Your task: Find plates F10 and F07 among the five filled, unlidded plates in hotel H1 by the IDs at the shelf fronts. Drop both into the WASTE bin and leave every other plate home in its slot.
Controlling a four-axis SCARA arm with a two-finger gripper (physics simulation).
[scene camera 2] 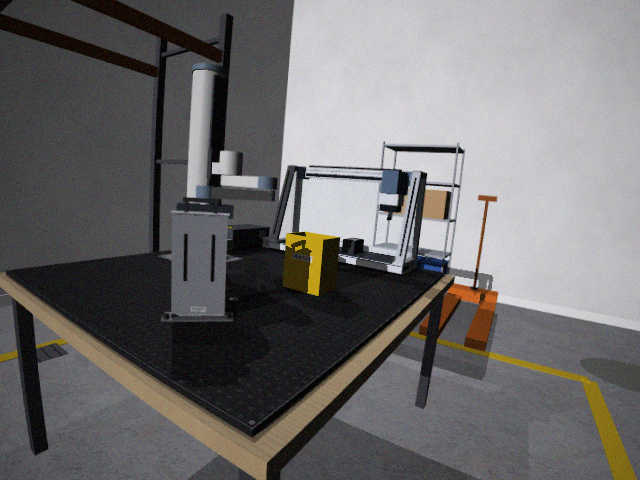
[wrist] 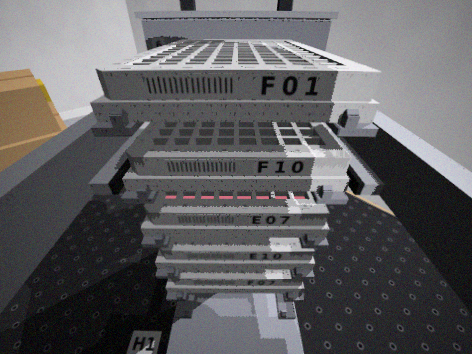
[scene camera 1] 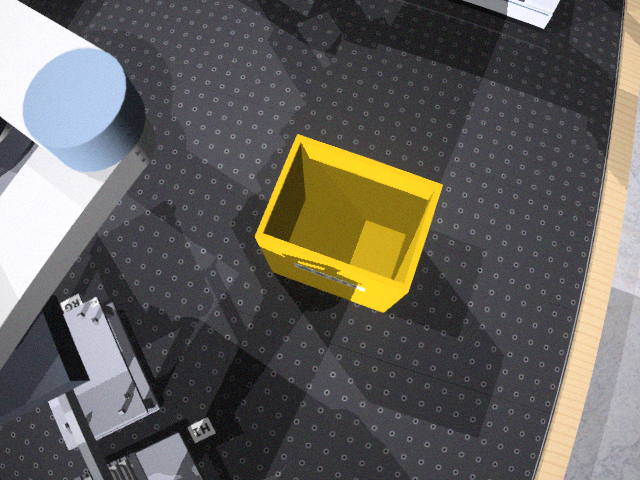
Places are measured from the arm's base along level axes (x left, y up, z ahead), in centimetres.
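Pixels of known places: gripper, fingertip midpoint: (wrist: 236,119).
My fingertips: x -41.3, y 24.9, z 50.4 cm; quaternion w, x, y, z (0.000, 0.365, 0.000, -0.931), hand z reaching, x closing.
Note:
Ahead of a thing's pixels: the offset from my fingertips to its top centre. "spot": to the spot under its first point.
Hotel H1 (scene camera 2: 199,299) (wrist: 235,29) is a grey tower holding a stack of plates. In the wrist view, the fronts read from the top F01 {spot: dx +2.6, dy +2.5, dz -2.9 cm} (wrist: 240,85), F10 {dx -1.6, dy +0.1, dz +1.7 cm} (wrist: 245,166), E07 {dx -1.5, dy -2.7, dz +1.7 cm} (wrist: 245,220), E10 {dx -1.5, dy -5.5, dz +1.7 cm} (wrist: 225,256) and F07 {dx -1.5, dy -8.3, dz +1.7 cm} (wrist: 225,282), the lowest and smallest to see. My gripper (wrist: 236,119) is shut on plate F10, one finger along each side, with F10 between F01 and E07 at its slot level. In scene camera 2 the hotel hides the fingers. The yellow WASTE bin {dx +38.7, dy -3.7, dz +14.2 cm} (scene camera 1: 361,165) (scene camera 2: 329,263) stands open; its visible inside holds no plate.
A grey stand (scene camera 1: 98,351) with pegs and an RG tag is beside the hotel, partly under the arm. The white arm link (scene camera 1: 31,217) (scene camera 2: 240,180) reaches over from the left. A gantry machine (scene camera 2: 417,222) stands behind the bin, and a dark box {spot: dx +77.6, dy -17.2, dz -53.8 cm} (scene camera 2: 248,237) behind the hotel.

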